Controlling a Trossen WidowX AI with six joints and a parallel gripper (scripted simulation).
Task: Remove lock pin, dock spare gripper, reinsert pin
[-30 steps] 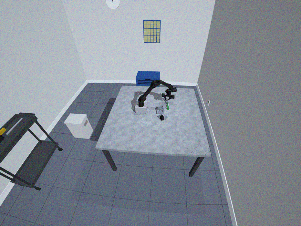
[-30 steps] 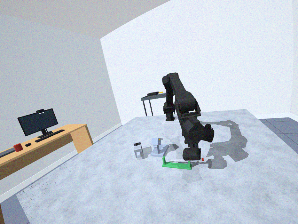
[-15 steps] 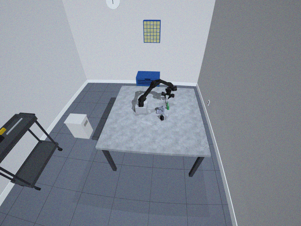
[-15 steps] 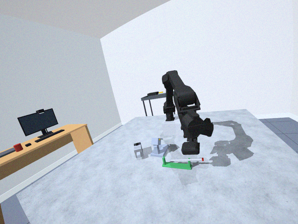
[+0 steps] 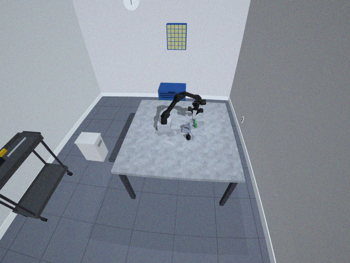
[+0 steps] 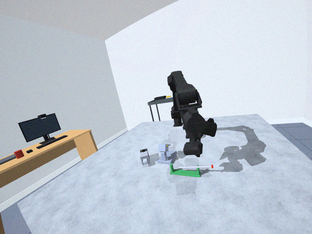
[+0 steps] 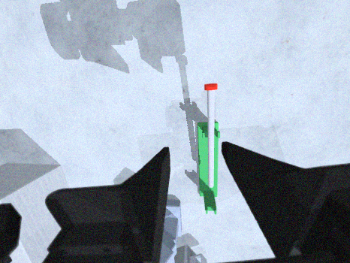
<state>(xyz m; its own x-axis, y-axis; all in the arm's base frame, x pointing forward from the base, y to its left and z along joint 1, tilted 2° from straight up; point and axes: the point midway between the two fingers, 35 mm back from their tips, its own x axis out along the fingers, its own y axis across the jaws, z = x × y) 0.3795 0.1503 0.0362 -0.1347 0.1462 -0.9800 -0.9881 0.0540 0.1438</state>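
My gripper tip is 80 mm above the green cradle, 70 mm to the left of it and 20 mm short of it. From my gripper tip the other things lie so: spare gripper (310 mm to the right, 70 mm below, 60 mm behind); mount (180 mm to the right, 90 mm behind, 50 mm below).
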